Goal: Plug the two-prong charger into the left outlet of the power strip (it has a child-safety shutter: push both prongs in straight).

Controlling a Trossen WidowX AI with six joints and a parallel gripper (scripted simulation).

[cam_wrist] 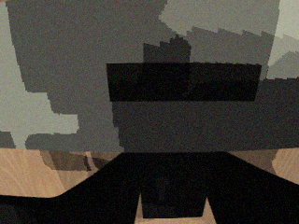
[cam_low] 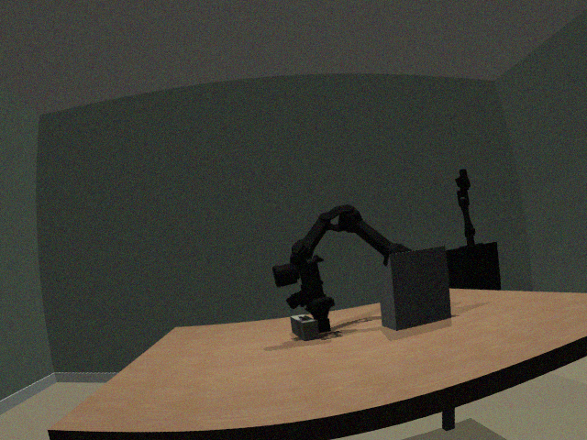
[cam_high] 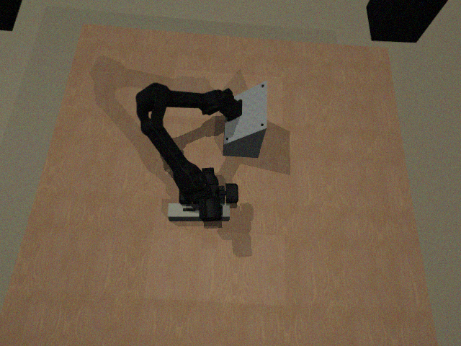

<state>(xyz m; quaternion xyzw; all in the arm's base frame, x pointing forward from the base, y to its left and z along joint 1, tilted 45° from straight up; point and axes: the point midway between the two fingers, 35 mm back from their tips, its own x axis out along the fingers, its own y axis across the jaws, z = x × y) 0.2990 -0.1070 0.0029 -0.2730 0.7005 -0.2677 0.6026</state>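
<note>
Right now my gripper tip is 2 cm short of the dark two-prong charger and 1 cm below it.
</note>
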